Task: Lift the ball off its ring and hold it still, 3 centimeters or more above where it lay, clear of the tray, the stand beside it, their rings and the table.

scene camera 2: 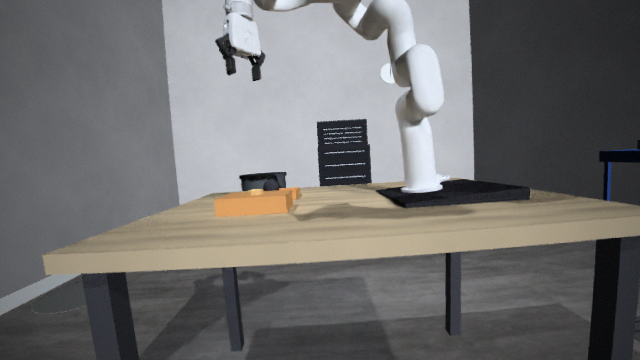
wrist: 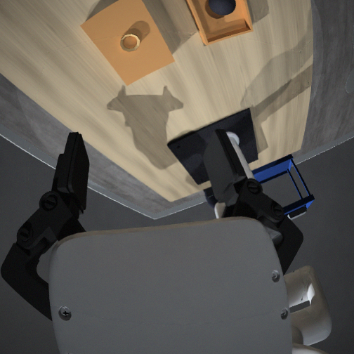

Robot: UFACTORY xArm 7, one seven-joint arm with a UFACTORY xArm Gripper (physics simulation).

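Pixels of known places: gripper, fingertip midpoint: (scene camera 2: 244, 77); arm's base, origin of the base link: (scene camera 2: 421, 189).
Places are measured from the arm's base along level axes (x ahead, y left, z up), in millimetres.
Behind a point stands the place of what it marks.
Note:
A dark ball (scene camera 2: 271, 185) @(x 468, y -184, z 34 mm) (wrist: 222, 6) lies in the orange tray (scene camera 2: 296, 192) @(x 385, y -148, z 6 mm) (wrist: 231, 35), cut by the top edge of the wrist view. Any ring under the ball is hidden. The orange block-shaped stand (scene camera 2: 252, 205) @(x 522, y 65, z 9 mm) (wrist: 135, 67) is beside the tray, with a pale ring (scene camera 2: 256, 192) @(x 511, y 20, z 37 mm) (wrist: 122, 43) on its top. In the scene view the stand partly hides the tray. My gripper (scene camera 2: 244, 76) @(x 522, y -26, z 363 mm) (wrist: 147, 143) is open and empty, high above the table, well above the ball, tray and stand and touching none of them.
The wooden table (scene camera 2: 200, 245) @(x 600, y 301, z -16 mm) (wrist: 210, 80) bears a black base plate (scene camera 2: 490, 192) @(x -71, y 208, z 9 mm) (wrist: 192, 155) under the arm. A dark round bin (scene camera 2: 250, 183) and a dark cabinet (scene camera 2: 344, 165) stand beyond the table. A blue-edged frame (scene camera 2: 617, 156) (wrist: 275, 168) stands off to the side.

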